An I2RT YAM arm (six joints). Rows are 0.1 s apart.
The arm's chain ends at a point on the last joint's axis. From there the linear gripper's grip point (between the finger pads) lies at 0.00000 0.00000 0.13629 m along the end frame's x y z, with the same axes.
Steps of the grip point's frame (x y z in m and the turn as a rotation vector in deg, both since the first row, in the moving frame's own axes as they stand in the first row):
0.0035 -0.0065 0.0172 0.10 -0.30 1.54
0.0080 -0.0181 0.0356 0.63 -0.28 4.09
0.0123 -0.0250 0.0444 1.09 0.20 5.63
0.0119 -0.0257 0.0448 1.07 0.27 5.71
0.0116 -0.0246 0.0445 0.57 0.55 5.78
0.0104 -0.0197 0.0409 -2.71 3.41 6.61
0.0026 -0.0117 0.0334 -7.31 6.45 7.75
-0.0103 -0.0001 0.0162 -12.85 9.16 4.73
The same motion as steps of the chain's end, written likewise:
0.0042 -0.0063 0.0172 0.10 -0.30 1.54
0.0086 -0.0166 0.0356 0.63 -0.28 4.09
0.0117 -0.0224 0.0444 1.09 0.20 5.63
0.0111 -0.0232 0.0448 1.07 0.27 5.71
0.0102 -0.0233 0.0445 0.57 0.55 5.78
0.0027 -0.0266 0.0413 -2.71 3.41 6.61
-0.0115 -0.0300 0.0354 -7.31 6.45 7.75
-0.0305 -0.0311 0.0213 -12.85 9.16 4.73

